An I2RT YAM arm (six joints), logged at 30 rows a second.
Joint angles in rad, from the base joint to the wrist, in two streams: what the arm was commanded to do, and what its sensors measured. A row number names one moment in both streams.
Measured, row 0:
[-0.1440 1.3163 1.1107 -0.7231 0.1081 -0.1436]
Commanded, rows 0 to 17:
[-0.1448 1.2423 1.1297 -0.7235 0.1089 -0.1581]
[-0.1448 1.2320 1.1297 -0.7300 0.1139 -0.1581]
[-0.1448 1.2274 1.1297 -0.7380 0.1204 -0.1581]
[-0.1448 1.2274 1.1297 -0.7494 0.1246 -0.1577]
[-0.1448 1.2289 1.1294 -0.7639 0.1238 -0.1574]
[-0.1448 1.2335 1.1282 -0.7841 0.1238 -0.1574]
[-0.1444 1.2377 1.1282 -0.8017 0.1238 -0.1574]
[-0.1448 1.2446 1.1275 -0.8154 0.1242 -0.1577]
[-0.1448 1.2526 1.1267 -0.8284 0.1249 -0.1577]
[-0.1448 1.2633 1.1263 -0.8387 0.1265 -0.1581]
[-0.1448 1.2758 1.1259 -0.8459 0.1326 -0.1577]
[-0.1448 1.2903 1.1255 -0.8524 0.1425 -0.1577]
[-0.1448 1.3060 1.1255 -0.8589 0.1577 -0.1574]
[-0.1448 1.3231 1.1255 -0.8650 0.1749 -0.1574]
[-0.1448 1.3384 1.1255 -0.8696 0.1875 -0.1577]
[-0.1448 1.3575 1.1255 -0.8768 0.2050 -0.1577]
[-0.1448 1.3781 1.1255 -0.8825 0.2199 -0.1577]
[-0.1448 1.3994 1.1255 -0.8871 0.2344 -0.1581]
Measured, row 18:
[-0.1440 1.3445 1.1137 -0.8761 0.1612 -0.1516]
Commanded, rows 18 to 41:
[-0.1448 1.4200 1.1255 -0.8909 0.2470 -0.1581]
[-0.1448 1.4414 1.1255 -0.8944 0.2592 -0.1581]
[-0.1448 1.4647 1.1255 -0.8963 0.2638 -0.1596]
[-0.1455 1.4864 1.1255 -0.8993 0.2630 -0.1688]
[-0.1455 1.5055 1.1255 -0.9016 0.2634 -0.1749]
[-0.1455 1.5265 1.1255 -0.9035 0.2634 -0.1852]
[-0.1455 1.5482 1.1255 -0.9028 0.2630 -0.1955]
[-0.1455 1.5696 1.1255 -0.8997 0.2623 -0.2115]
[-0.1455 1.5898 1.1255 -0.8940 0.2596 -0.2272]
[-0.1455 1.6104 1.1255 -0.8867 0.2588 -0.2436]
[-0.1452 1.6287 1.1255 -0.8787 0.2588 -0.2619]
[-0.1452 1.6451 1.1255 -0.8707 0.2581 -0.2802]
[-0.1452 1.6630 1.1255 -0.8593 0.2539 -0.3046]
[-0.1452 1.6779 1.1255 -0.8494 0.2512 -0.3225]
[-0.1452 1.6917 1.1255 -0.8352 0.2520 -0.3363]
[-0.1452 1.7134 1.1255 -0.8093 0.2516 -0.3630]
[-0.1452 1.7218 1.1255 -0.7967 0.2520 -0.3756]
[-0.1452 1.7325 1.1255 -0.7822 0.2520 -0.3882]
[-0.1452 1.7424 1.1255 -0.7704 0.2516 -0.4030]
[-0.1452 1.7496 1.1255 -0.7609 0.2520 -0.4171]
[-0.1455 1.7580 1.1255 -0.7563 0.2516 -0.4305]
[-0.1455 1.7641 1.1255 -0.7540 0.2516 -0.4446]
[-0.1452 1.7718 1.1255 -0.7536 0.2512 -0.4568]
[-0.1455 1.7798 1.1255 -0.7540 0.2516 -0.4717]
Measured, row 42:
[-0.1440 1.7504 1.1137 -0.7578 0.2401 -0.3904]
